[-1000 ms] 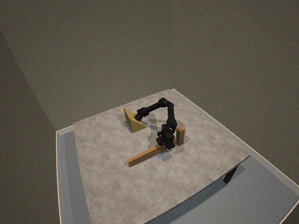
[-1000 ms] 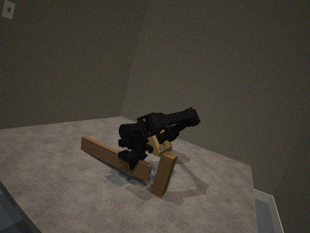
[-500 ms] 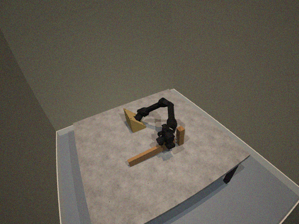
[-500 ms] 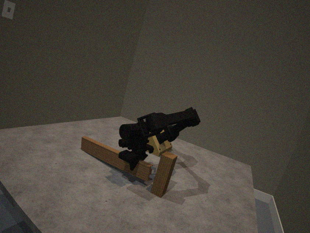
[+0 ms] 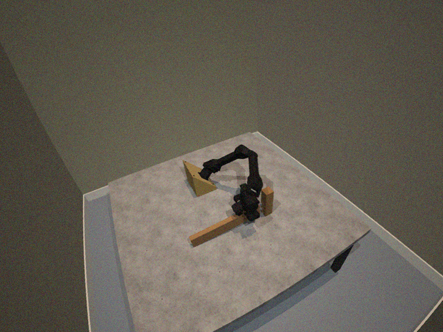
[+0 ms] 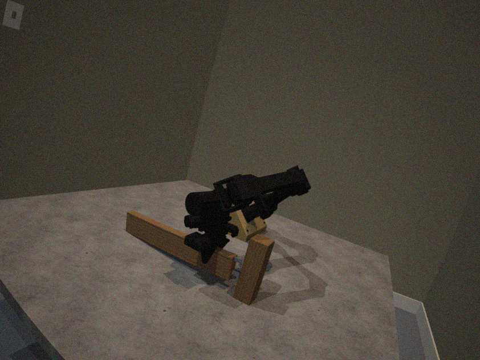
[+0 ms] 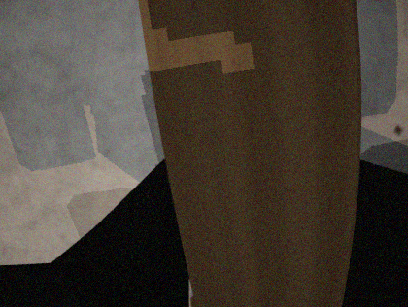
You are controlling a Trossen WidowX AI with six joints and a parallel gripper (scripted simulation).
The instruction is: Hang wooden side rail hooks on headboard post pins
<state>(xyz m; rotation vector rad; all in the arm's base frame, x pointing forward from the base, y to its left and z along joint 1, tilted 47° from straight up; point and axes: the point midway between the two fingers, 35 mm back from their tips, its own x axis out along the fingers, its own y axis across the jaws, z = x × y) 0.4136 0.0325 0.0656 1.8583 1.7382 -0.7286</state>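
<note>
My gripper tip is 1 cm short of the headboard post, 13 cm to the right of it and 4 cm below it.
</note>
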